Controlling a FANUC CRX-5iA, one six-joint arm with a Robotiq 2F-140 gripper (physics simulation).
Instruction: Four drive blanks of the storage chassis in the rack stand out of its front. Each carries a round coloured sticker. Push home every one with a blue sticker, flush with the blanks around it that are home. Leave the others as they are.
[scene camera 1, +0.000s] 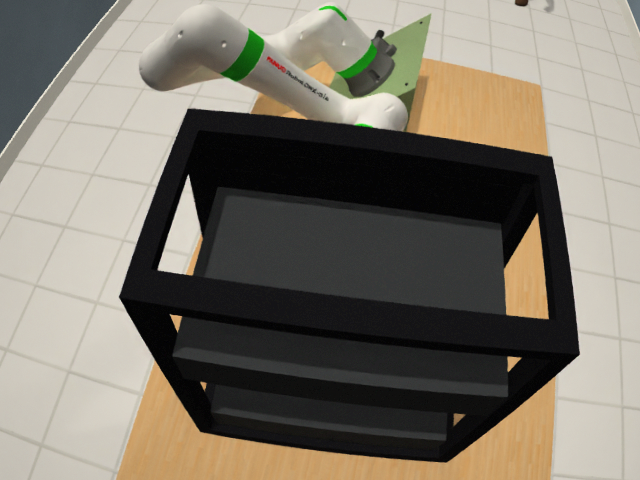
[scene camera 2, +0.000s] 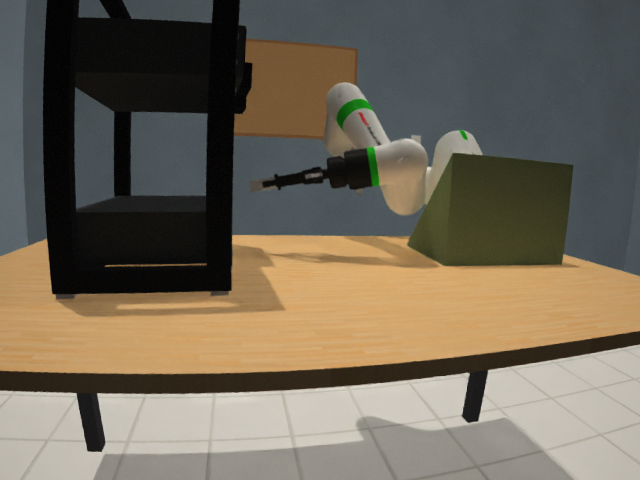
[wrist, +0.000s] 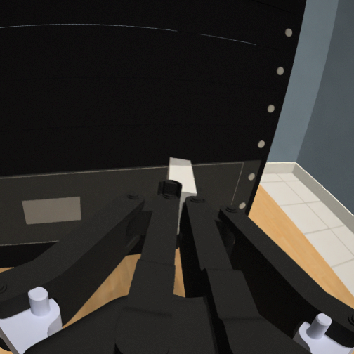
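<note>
The black rack (scene camera 1: 336, 315) (scene camera 2: 219, 155) stands on the table. Its upper unit (scene camera 1: 361, 253) (scene camera 2: 144, 49) has dark parts standing out of the front in scene camera 2; I cannot tell single drive blanks there. No coloured sticker shows in any view. My gripper (scene camera 2: 254, 185) (wrist: 177, 175) is shut and empty, its pale fingertips together. In scene camera 2 it is in front of the rack, apart from it, below the upper unit and above the level of the lower unit (scene camera 2: 142, 235). In scene camera 1 the rack hides the gripper.
In the wrist view a dark grey panel (wrist: 115, 190) with a lighter rectangle (wrist: 52, 210) lies behind the fingers, and a column of round pale dots runs down the rack's right edge. A green wedge-shaped block (scene camera 1: 413, 56) (scene camera 2: 506, 211) stands on the table (scene camera 1: 485, 108) (scene camera 2: 336, 320) near the arm.
</note>
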